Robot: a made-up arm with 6 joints. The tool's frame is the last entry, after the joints. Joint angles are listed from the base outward.
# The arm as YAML. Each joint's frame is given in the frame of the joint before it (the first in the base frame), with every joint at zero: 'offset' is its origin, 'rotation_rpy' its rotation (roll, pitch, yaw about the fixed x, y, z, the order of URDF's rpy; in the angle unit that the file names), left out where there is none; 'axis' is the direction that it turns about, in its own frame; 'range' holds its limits. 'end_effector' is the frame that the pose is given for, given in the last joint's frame.
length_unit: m
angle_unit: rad
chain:
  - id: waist
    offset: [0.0, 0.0, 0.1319]
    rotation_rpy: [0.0, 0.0, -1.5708]
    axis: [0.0, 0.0, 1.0]
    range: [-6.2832, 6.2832]
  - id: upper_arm
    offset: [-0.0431, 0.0, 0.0]
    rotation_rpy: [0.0, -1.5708, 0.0]
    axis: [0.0, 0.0, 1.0]
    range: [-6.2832, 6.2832]
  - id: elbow
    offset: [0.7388, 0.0, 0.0]
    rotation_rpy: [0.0, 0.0, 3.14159]
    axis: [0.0, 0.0, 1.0]
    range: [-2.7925, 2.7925]
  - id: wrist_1
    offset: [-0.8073, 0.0, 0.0]
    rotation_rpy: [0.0, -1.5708, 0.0]
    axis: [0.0, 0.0, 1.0]
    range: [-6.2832, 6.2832]
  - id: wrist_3
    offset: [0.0, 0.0, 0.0]
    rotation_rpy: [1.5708, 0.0, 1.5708]
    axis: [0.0, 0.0, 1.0]
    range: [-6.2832, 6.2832]
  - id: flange
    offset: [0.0, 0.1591, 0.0]
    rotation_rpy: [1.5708, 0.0, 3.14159]
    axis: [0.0, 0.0, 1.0]
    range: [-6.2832, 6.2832]
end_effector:
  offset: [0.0, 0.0, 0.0]
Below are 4 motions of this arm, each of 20 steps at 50 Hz.
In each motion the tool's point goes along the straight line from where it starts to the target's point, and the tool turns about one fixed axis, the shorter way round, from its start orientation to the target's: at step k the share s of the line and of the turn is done. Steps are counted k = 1, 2, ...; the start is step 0. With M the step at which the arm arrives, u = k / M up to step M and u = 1 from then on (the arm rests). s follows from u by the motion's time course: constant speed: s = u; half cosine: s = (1 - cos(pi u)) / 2; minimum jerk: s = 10 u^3 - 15 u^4 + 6 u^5.
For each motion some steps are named. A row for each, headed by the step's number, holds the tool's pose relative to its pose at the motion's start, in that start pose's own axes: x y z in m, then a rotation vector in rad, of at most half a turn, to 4 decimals.
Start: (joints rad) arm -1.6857 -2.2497 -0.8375 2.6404 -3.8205 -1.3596
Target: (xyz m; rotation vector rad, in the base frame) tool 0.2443 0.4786 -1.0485 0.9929 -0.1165 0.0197
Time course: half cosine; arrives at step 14
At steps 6, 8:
6: 0.0224 -0.0324 0.0077 0.0768 -0.1547 -0.1642
8: 0.0353 -0.0509 0.0122 0.1207 -0.2433 -0.2581

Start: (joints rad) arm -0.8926 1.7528 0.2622 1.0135 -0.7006 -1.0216
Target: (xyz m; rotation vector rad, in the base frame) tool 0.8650 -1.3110 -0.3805 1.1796 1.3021 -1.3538
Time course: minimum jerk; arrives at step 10
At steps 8, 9, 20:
8: 0.0400 -0.0908 0.0349 0.1429 0.0074 -0.0004
9: 0.0420 -0.0956 0.0367 0.1504 0.0078 -0.0004
20: 0.0424 -0.0964 0.0370 0.1517 0.0079 -0.0004

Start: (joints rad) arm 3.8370 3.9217 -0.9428 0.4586 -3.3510 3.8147
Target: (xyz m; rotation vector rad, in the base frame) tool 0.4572 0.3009 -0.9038 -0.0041 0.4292 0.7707
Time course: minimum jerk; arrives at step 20
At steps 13, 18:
13: 0.0370 0.0002 0.1248 0.0262 0.0352 -0.0898
18: 0.0480 0.0002 0.1618 0.0340 0.0457 -0.1164

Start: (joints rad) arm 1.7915 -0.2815 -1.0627 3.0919 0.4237 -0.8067
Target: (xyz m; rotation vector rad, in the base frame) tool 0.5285 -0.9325 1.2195 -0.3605 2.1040 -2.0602
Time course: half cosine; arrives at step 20
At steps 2, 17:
2: -0.0097 0.0020 -0.0042 0.0032 -0.0036 -0.0188
17: -0.3763 0.0789 -0.1623 0.1243 -0.1407 -0.7253

